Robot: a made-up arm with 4 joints.
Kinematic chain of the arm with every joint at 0, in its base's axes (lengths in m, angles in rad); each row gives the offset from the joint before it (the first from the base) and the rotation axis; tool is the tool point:
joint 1: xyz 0 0 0.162 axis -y
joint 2: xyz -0.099 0.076 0 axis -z
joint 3: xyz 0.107 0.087 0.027 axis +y
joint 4: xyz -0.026 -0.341 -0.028 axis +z
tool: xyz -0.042 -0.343 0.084
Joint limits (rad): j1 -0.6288..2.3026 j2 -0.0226..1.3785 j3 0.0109..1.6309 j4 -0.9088..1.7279
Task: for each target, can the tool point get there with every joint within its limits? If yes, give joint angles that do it. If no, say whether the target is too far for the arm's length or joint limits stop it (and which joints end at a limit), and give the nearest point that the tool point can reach.
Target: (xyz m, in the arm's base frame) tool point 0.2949 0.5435 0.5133
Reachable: no: joint limits stop it (at a limit: joint 2, joint 3, joint 4) | nearest point 0.2203 -0.1561 0.4244 | short by 0.709 m
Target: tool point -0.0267 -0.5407 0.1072
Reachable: yes | joints 1.3051 0.2373 1.0088 0.3547
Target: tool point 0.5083 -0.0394 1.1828
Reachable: no: too far | nearest point 0.1527 -0.1561 0.4687 | short by 0.806 m
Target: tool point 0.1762 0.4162 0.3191
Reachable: no: joint limits stop it (at a limit: joint 2, joint 4) | nearest point 0.2389 -0.1575 0.3750 | short by 0.580 m
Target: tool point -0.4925 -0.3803 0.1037
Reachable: yes | joints 0.3759 0.7835 0.5538 -0.0904
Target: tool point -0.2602 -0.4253 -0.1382
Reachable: yes | joints 1.4236 0.4763 0.8583 -0.3989
